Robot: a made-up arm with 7 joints.
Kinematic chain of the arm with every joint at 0, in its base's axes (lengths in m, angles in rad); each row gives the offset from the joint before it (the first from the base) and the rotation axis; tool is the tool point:
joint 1: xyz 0 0 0.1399 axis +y
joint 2: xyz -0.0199 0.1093 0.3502 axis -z
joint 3: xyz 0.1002 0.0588 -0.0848 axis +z
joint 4: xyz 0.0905 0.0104 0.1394 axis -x
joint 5: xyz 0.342 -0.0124 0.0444 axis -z
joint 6: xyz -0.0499 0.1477 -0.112 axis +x
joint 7: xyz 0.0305 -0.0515 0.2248 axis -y
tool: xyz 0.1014 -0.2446 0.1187
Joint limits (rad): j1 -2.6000..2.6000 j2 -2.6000..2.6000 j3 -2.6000..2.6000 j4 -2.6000..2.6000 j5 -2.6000..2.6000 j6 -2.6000..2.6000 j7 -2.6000..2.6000
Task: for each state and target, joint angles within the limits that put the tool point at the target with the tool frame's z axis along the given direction. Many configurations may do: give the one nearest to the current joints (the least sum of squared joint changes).
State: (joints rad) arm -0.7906 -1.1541 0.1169 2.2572 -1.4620 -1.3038 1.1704
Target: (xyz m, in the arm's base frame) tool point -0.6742 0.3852 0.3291 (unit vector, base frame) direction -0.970 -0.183 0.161
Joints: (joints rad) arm -1.0246 -0.8110 -0.1131 1.8104 -2.1415 -1.7200 0.5821
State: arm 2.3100 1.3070 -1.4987 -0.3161 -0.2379 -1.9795 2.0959
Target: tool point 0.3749 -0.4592 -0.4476 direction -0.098 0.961 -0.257
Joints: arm 2.2134 1.0284 -1.2713 -0.3960 0.0249 -2.1104 2.0581
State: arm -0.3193 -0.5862 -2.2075 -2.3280 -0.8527 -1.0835 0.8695
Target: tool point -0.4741 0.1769 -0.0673 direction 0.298 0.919 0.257
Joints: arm -1.0377 -0.3630 -2.3034 -2.5665 -0.3816 -1.2507 1.2564
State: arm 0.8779 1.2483 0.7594 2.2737 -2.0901 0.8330 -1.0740
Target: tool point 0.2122 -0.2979 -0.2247 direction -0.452 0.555 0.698
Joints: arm 1.6293 1.2730 0.4157 1.7196 -2.6000 0.1049 -1.6403
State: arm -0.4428 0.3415 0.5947 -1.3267 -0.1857 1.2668 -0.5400
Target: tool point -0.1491 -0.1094 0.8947 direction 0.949 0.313 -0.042
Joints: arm -1.3403 1.0342 0.0441 -1.8682 0.2806 1.6023 -0.1145
